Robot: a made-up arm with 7 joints.
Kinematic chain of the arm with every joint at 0, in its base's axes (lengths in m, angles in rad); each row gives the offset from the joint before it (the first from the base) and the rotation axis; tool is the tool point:
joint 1: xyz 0 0 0 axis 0 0.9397 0.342
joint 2: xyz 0 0 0 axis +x
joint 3: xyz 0 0 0 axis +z
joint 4: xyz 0.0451 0 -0.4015 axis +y
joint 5: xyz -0.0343 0 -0.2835 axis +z
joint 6: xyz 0 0 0 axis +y
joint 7: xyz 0 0 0 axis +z
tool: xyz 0 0 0
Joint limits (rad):
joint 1: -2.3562..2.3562
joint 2: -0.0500..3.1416
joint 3: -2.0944..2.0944
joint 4: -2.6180..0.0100
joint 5: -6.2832..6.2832
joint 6: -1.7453..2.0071
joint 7: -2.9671..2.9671
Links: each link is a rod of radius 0.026 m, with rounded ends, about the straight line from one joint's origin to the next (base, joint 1, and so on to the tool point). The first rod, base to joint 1, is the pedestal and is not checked.
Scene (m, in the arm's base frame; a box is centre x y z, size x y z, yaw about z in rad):
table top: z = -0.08
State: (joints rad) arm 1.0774 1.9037 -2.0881 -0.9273 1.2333 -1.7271 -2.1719
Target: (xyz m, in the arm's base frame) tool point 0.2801 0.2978 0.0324
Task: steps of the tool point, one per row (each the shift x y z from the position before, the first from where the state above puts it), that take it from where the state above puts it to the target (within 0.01 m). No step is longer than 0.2 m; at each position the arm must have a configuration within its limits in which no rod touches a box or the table.
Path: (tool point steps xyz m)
1: 0.0921 0.0032 -0.0123
2: 0.1162 -0.0113 -0.0301
3: 0.1301 -0.0437 -0.0394
4: 0.1202 -0.0865 -0.0441
5: 0.0812 -0.1229 -0.0467

